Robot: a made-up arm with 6 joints.
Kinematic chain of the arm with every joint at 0, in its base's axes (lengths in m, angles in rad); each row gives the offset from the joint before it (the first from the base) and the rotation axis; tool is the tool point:
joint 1: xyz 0 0 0.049 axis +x
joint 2: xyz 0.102 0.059 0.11 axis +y
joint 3: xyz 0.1 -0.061 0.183 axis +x
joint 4: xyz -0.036 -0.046 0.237 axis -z
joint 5: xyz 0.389 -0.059 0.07 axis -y
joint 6: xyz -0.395 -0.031 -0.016 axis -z
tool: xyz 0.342 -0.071 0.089
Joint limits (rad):
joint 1: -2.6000..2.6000
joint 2: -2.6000..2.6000
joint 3: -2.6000..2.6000
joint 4: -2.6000..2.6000
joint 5: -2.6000..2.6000
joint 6: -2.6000..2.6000
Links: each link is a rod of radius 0.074 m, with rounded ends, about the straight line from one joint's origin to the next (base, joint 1, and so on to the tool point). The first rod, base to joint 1, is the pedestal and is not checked.
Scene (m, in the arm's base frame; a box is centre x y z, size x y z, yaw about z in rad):
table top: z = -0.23
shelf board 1: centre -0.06 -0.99 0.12 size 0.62 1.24 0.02 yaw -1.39
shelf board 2: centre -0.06 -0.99 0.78 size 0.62 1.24 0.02 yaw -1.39
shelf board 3: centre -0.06 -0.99 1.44 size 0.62 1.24 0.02 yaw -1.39
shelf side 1: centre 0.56 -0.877 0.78 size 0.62 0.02 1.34 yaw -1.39
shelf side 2: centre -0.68 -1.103 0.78 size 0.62 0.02 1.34 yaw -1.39
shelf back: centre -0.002 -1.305 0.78 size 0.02 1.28 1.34 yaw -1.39
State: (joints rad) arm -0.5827 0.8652 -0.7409 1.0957 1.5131 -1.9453
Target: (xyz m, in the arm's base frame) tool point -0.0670 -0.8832 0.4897
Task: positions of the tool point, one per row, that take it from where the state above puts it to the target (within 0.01 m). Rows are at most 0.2 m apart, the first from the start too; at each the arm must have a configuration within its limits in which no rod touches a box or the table.
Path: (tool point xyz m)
1: 0.4749 -0.3332 0.2248
2: 0.3456 -0.4221 0.2866
3: 0.1650 -0.4817 0.2688
4: 0.1333 -0.6283 0.3609
5: 0.0597 -0.7659 0.4388
6: -0.0670 -0.8832 0.4897

